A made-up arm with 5 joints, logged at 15 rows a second.
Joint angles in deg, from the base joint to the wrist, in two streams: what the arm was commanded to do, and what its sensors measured. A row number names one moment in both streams.
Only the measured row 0 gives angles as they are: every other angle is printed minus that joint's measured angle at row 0.
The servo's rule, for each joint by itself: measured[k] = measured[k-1] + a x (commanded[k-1-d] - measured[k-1]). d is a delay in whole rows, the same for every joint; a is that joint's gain. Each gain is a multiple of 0.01, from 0.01 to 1. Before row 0 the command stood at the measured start. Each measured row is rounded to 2 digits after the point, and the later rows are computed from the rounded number. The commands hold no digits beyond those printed.
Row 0, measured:
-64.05, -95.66, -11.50, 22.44, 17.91
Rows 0 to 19, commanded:
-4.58, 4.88, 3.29, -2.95, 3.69
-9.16, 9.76, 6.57, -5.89, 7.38
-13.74, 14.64, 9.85, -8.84, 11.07
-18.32, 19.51, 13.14, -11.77, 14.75
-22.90, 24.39, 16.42, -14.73, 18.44
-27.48, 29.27, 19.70, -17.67, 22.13
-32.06, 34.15, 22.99, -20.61, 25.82
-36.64, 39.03, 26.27, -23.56, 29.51
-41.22, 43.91, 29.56, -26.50, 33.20
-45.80, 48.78, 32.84, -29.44, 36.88
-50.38, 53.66, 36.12, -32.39, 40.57
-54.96, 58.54, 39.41, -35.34, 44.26
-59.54, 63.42, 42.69, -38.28, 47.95
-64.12, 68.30, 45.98, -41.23, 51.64
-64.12, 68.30, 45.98, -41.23, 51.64
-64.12, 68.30, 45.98, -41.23, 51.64
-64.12, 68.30, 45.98, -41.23, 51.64
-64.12, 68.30, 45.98, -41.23, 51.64
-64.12, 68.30, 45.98, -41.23, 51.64
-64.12, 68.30, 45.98, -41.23, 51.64
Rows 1 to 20, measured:
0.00, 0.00, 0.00, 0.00, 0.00
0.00, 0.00, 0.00, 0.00, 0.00
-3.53, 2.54, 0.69, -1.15, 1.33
-7.87, 6.29, 1.92, -3.00, 3.51
-12.39, 10.63, 3.59, -5.28, 6.23
-16.96, 15.25, 5.60, -7.81, 9.30
-21.53, 20.00, 7.87, -10.51, 12.59
-26.11, 24.82, 10.35, -13.30, 16.02
-30.69, 29.67, 13.00, -16.15, 19.55
-35.27, 34.54, 15.79, -19.04, 23.14
-39.85, 39.41, 18.68, -21.95, 26.76
-44.43, 44.28, 21.65, -24.87, 30.40
-49.01, 49.16, 24.69, -27.80, 34.06
-53.59, 54.04, 27.78, -30.74, 37.73
-58.17, 58.92, 30.91, -33.68, 41.41
-62.75, 63.80, 34.07, -36.62, 45.09
-63.80, 66.14, 36.57, -38.42, 47.45
-64.05, 67.26, 38.55, -39.52, 48.96
-64.10, 67.80, 40.11, -40.19, 49.92
-64.12, 68.06, 41.34, -40.60, 50.54
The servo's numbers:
d 2
a 0.77 0.52 0.21 0.39 0.36

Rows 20 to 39, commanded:
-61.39, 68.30, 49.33, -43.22, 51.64
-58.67, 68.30, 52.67, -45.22, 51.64
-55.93, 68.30, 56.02, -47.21, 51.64
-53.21, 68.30, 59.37, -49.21, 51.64
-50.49, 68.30, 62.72, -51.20, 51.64
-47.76, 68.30, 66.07, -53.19, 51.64
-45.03, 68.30, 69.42, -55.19, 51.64
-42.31, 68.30, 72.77, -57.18, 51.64
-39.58, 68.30, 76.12, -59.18, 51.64
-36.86, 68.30, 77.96, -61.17, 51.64
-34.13, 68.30, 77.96, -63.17, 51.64
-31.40, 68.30, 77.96, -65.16, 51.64
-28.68, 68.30, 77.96, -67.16, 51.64
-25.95, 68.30, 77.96, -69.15, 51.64
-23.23, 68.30, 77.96, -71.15, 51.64
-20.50, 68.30, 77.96, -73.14, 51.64
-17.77, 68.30, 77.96, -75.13, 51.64
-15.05, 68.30, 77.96, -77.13, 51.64
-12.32, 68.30, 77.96, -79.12, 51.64
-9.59, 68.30, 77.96, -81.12, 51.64
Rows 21 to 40, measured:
-64.12, 68.18, 42.31, -40.85, 50.94
-64.12, 68.24, 43.08, -41.00, 51.19
-62.02, 68.27, 44.39, -41.87, 51.35
-59.44, 68.29, 46.13, -43.18, 51.45
-56.74, 68.30, 48.21, -44.75, 51.52
-54.02, 68.30, 50.55, -46.49, 51.56
-51.30, 68.30, 53.11, -48.33, 51.59
-48.57, 68.30, 55.83, -50.23, 51.61
-45.84, 68.30, 58.68, -52.16, 51.62
-43.12, 68.30, 61.64, -54.12, 51.63
-40.39, 68.30, 64.68, -56.09, 51.63
-37.67, 68.30, 67.47, -58.07, 51.63
-34.94, 68.30, 69.67, -60.06, 51.63
-32.21, 68.30, 71.41, -62.05, 51.63
-29.49, 68.30, 72.79, -64.04, 51.63
-26.76, 68.30, 73.88, -66.03, 51.63
-24.04, 68.30, 74.74, -68.03, 51.63
-21.31, 68.30, 75.42, -70.02, 51.63
-18.58, 68.30, 75.95, -72.01, 51.63
-15.86, 68.30, 76.37, -74.01, 51.63

